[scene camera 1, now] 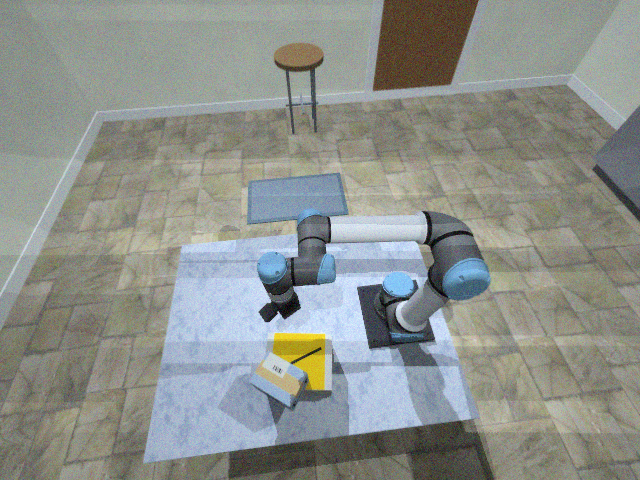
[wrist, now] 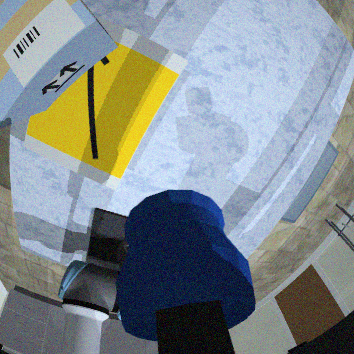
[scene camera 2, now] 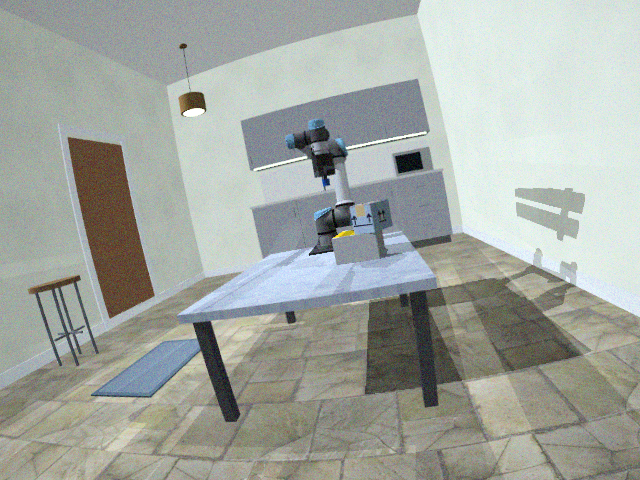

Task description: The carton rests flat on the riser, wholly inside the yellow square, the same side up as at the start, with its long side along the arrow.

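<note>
The blue and tan carton (scene camera 1: 281,381) (scene camera 2: 363,219) (wrist: 50,35) sits on the riser (scene camera 1: 328,366) (scene camera 2: 356,249) (wrist: 65,157), label side up, apparently level. It overhangs one corner of the riser and lies partly outside the yellow square (scene camera 1: 299,342) (wrist: 135,120). Its long side runs across the black arrow (scene camera 1: 306,355) (wrist: 91,110), and the carton hides part of the arrow's head. My suction gripper (scene camera 1: 288,306) (scene camera 2: 325,183) (wrist: 172,240) is open, holds nothing and hangs above the table, beyond the riser and apart from the carton. The cup's tip is hidden in scene camera 1.
The marbled table (scene camera 1: 206,310) (scene camera 2: 289,284) bears the riser. The arm's dark base plate (scene camera 1: 369,330) is right of the riser in scene camera 1. A stool (scene camera 1: 298,55) (scene camera 2: 54,285) and a blue floor mat (scene camera 1: 297,198) (scene camera 2: 147,369) are away from the table.
</note>
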